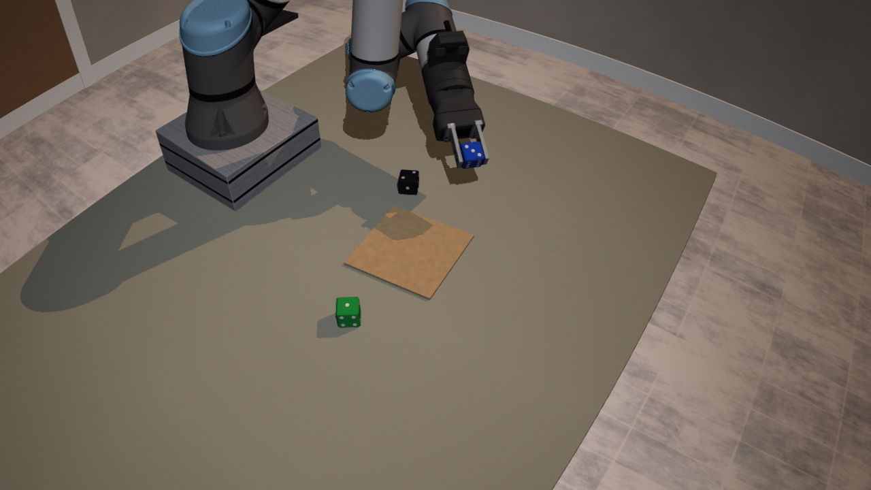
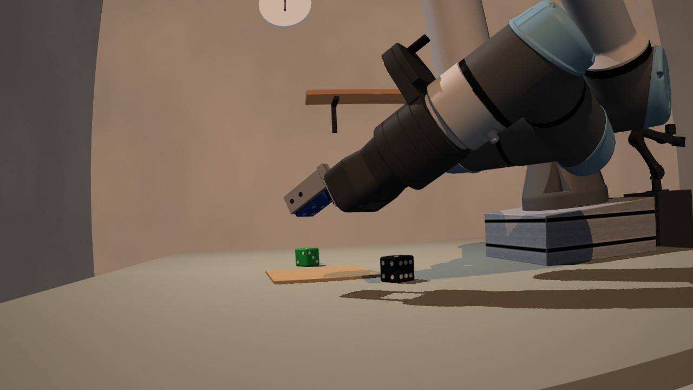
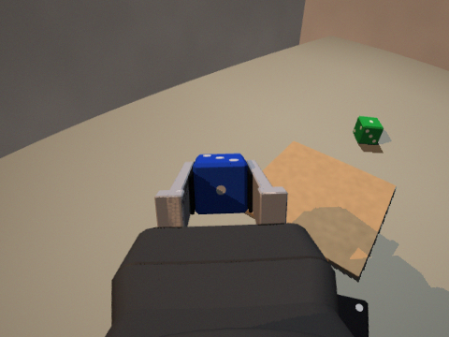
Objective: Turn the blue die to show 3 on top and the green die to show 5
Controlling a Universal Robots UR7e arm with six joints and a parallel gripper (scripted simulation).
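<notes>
My gripper is now 100 mm past the black die, 20 mm to the left of it and 90 mm above it. From my hand the other things lie so: green die 10 mm behind, 280 mm to the right, 90 mm below; brown mat 20 mm behind, 130 mm to the right, 100 mm below; blue die right at my hand.
</notes>
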